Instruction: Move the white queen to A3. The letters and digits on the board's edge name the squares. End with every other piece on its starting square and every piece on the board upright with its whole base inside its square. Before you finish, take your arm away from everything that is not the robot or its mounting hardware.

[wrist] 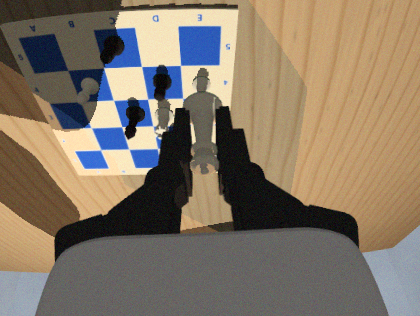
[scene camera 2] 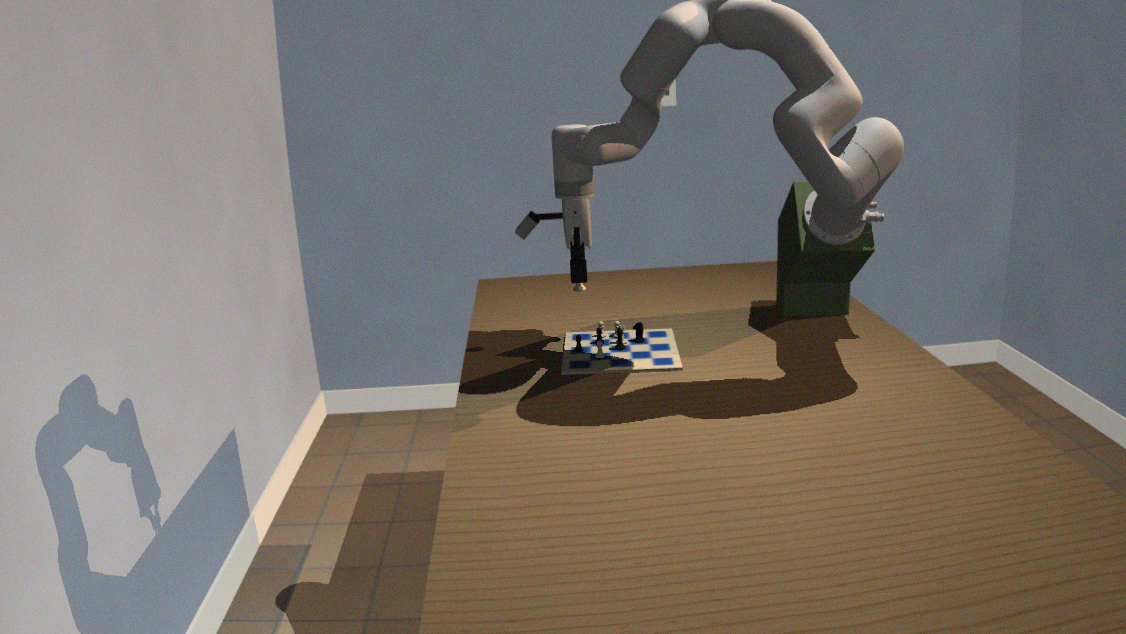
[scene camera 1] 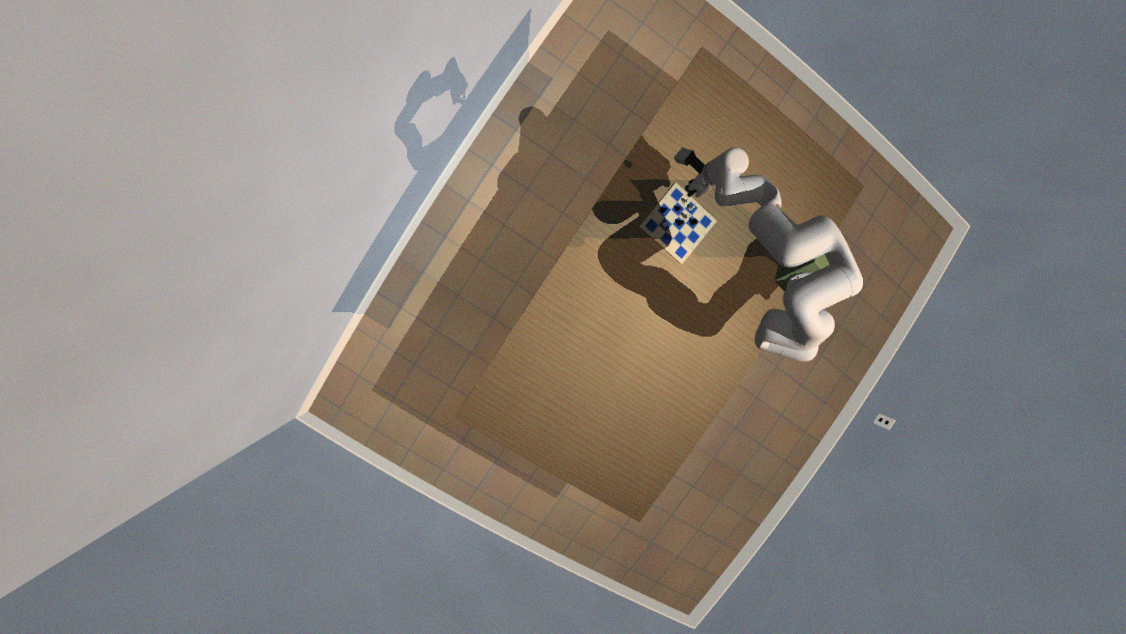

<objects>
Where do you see a chessboard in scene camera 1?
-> At 679, 241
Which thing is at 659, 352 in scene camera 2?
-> A chessboard.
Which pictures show the gripper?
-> The wrist view, scene camera 2 and scene camera 1: all of them.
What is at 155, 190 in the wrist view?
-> The gripper.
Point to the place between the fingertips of the gripper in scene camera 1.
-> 690, 187
</objects>
